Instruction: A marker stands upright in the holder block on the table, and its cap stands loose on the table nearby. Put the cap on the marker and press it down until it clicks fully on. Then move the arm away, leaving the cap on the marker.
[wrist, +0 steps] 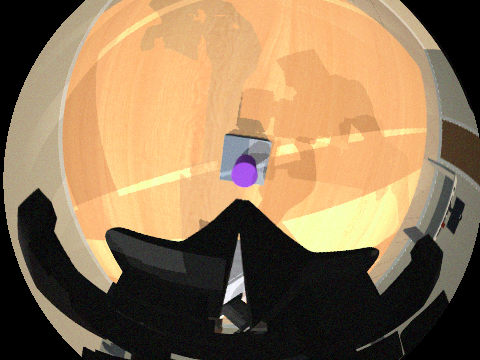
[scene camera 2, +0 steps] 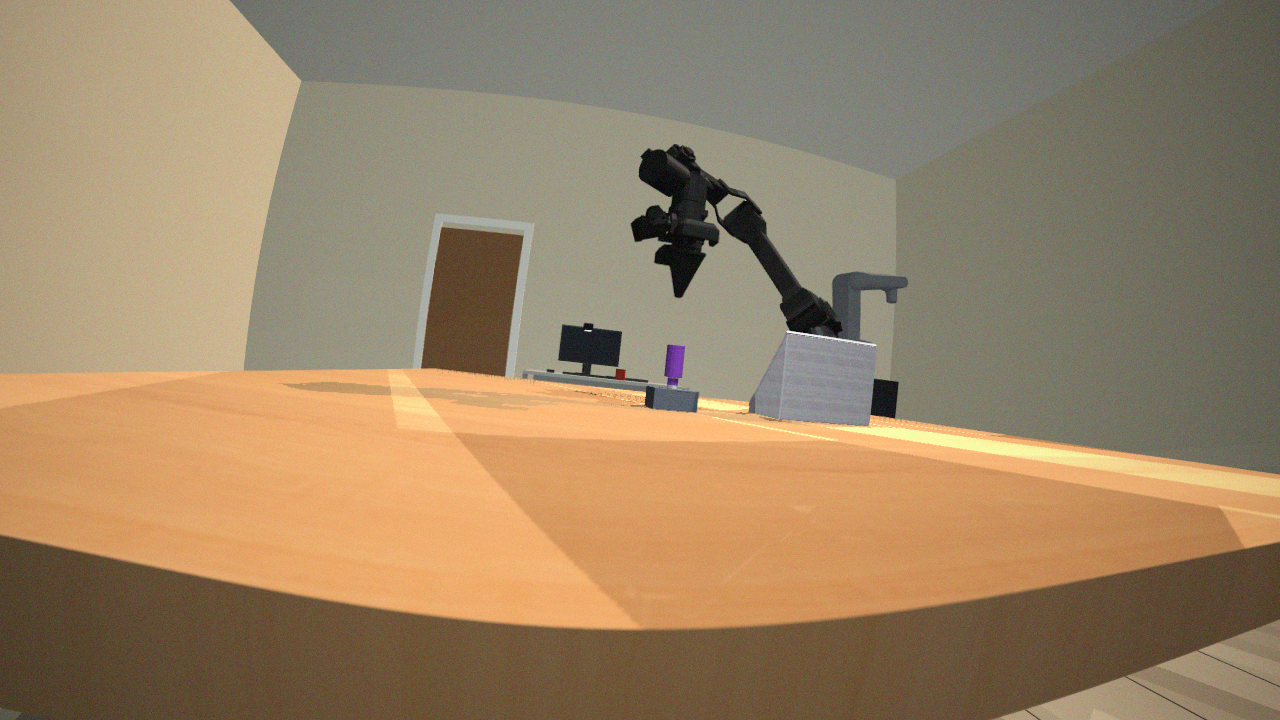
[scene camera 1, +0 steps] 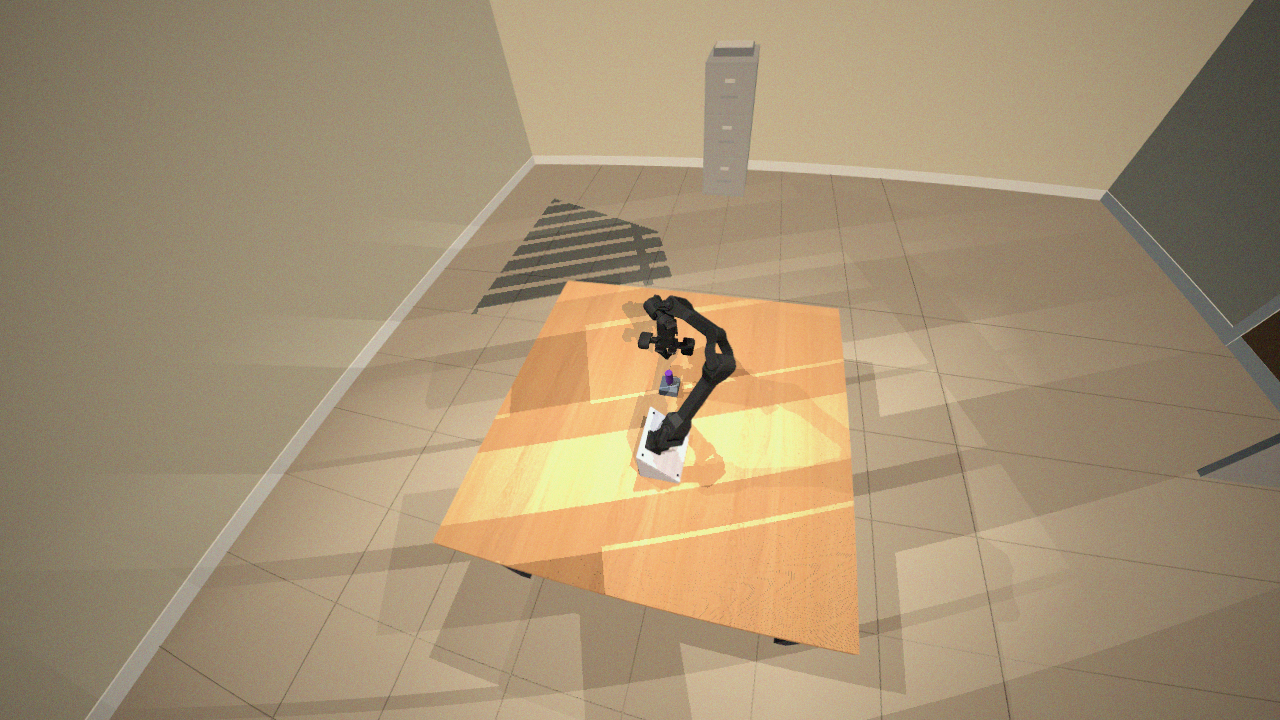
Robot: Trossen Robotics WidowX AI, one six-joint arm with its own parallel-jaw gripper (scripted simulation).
Labels:
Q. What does my gripper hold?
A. Nothing.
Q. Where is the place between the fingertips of my gripper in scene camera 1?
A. At 667, 358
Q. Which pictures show my gripper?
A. The wrist view, scene camera 2 and scene camera 1: all of them.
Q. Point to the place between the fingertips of my gripper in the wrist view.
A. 241, 205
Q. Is my gripper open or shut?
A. Shut.

